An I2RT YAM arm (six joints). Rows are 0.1 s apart.
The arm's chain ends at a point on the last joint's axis. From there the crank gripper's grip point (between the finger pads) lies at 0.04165 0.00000 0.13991 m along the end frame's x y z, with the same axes.
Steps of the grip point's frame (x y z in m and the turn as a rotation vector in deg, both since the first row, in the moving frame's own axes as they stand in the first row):
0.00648 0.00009 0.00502 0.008 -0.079 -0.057
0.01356 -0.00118 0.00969 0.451 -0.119 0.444
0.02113 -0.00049 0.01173 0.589 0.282 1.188
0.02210 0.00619 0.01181 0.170 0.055 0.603
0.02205 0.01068 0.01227 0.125 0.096 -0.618
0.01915 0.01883 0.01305 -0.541 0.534 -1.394
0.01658 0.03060 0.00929 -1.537 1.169 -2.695
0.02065 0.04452 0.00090 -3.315 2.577 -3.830
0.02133 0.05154 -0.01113 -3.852 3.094 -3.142
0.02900 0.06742 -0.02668 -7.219 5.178 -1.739
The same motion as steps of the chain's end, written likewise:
0.00667 0.00015 0.00496 0.008 -0.079 -0.057
0.01385 -0.00040 0.00961 0.451 -0.119 0.444
0.02044 0.00008 0.01194 0.589 0.282 1.188
0.02197 0.00617 0.01185 0.170 0.055 0.603
0.02182 0.01144 0.01234 0.125 0.096 -0.618
0.01784 0.01854 0.01345 -0.541 0.534 -1.394
0.01369 0.02889 0.01019 -1.537 1.169 -2.695
0.01423 0.03948 0.00307 -3.315 2.577 -3.830
0.01365 0.04471 -0.00844 -3.852 3.094 -3.142
0.01633 0.05155 -0.02133 -7.219 5.178 -1.739

